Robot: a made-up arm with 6 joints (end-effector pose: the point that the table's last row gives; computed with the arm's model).
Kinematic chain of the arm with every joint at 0, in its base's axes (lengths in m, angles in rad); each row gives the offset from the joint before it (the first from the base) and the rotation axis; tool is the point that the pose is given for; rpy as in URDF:
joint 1: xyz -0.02 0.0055 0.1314 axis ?
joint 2: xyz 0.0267 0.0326 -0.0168 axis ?
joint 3: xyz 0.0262 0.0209 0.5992 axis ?
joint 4: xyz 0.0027 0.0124 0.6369 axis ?
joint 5: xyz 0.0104 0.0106 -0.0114 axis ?
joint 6: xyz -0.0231 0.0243 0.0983 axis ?
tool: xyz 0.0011 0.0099 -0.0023 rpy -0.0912 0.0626 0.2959
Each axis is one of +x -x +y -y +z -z.
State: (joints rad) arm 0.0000 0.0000 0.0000 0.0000 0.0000 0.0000
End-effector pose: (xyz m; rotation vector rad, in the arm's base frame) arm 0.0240 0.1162 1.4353 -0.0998 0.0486 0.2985
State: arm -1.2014 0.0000 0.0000 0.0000 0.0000 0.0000
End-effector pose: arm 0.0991 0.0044 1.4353 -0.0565 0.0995 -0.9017
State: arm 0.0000 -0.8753 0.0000 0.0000 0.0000 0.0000
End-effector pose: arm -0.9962 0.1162 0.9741 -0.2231 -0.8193 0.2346
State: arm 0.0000 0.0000 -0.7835 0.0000 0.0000 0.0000
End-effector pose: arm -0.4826 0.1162 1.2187 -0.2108 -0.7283 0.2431
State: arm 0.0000 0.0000 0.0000 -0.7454 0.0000 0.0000
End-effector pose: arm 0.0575 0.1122 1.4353 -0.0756 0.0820 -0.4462
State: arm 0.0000 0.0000 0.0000 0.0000 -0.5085 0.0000
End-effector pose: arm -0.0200 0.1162 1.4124 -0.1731 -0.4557 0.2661
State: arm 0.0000 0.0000 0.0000 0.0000 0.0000 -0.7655
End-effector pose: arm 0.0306 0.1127 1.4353 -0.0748 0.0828 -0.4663
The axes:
joint 1: +z
joint 2: +y
joint 3: +y
joint 4: +z
joint 5: +y
joint 6: +z

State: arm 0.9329 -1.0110 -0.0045 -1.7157 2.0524 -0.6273
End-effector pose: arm -0.5563 -0.7889 0.7942 0.9225 1.7000 0.4447
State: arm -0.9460 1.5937 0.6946 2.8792 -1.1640 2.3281
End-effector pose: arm 0.6058 -0.8372 -0.4047 -0.4144 -2.6761 -0.1903
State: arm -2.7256 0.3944 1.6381 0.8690 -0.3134 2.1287
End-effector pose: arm -0.8583 -0.4170 0.3900 0.0230 -1.7623 0.0882
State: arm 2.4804 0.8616 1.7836 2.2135 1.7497 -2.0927
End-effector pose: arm -0.7893 0.4335 -0.0226 1.2103 -0.2021 -1.5646
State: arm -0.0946 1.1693 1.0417 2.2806 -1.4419 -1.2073
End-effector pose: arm 1.0439 -0.1197 -0.0730 2.0345 1.4067 -0.9304
